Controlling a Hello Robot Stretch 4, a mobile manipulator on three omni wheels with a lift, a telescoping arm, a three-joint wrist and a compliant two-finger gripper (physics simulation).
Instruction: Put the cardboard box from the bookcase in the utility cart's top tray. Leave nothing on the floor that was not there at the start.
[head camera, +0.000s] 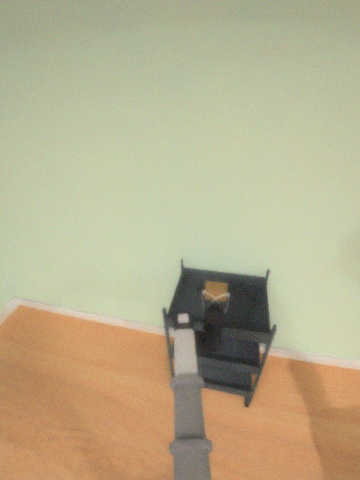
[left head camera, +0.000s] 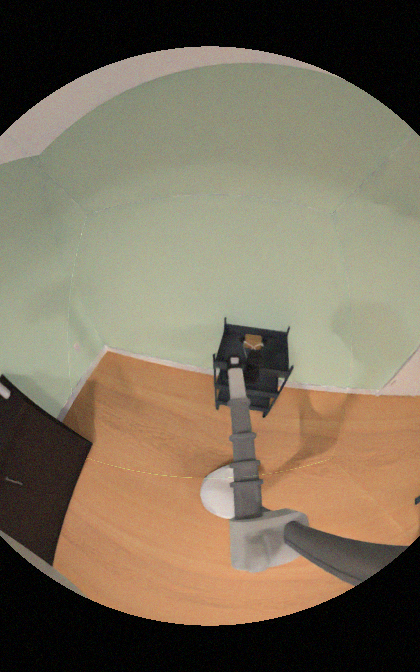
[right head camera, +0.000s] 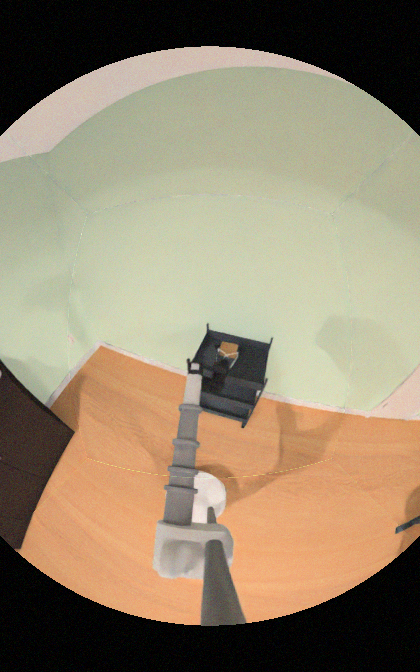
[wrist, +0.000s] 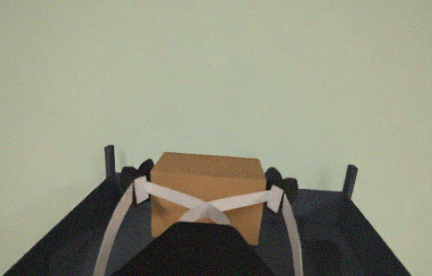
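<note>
The brown cardboard box is upright between the two fingertips of my gripper, which is shut on it, one dark fingertip at each side. The black utility cart stands against the green wall. The box is over the back part of its top tray, within the tray's outline. Whether the box's bottom touches the tray floor cannot be told. The bookcase cannot be made out in these views.
The telescoping arm reaches over the cart's front left corner. A dark brown cabinet stands at the left. A white round object is under the arm. A dark bar shows at the right edge.
</note>
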